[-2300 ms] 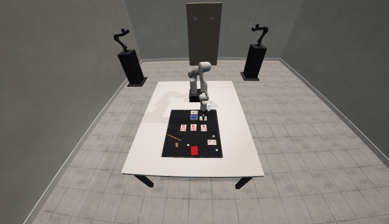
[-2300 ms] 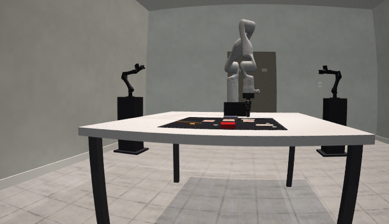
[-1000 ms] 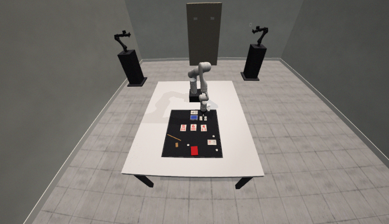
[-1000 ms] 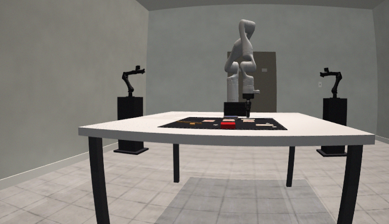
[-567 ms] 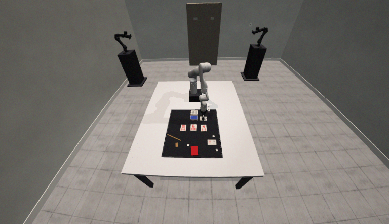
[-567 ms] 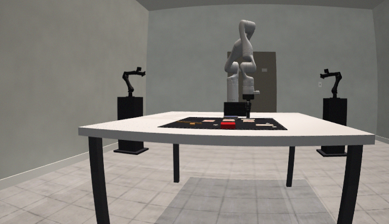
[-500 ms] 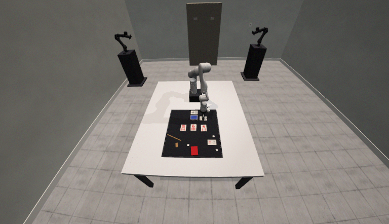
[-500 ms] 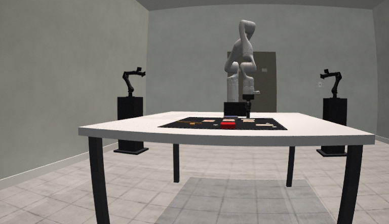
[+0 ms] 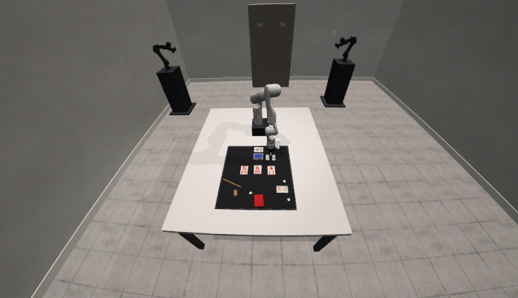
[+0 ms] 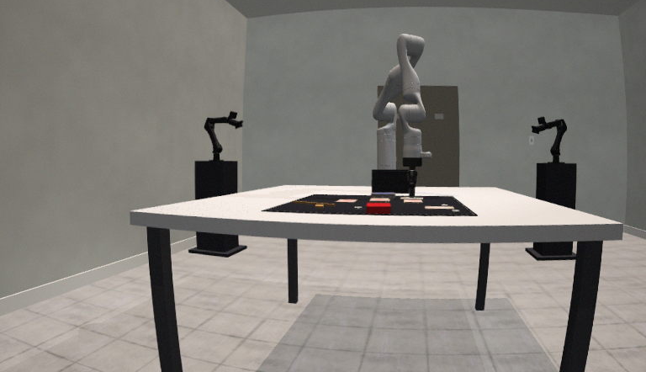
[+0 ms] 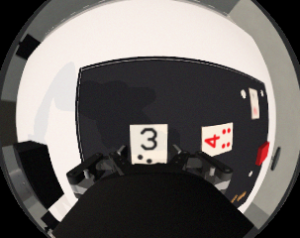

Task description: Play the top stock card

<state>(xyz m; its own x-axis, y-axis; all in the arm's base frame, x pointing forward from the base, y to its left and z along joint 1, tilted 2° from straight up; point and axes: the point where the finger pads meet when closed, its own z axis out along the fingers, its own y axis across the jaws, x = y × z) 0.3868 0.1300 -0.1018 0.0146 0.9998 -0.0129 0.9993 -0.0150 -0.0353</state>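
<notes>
Now: the blue-backed card 2 cm below my hand. The rest, counted from my hand: wooden stick (28 cm ahead, 32 cm to the right, 1 cm below); black mat (17 cm ahead, 12 cm to the right, 3 cm below); black 6 card (9 cm behind, 11 cm to the right, 1 cm below).
</notes>
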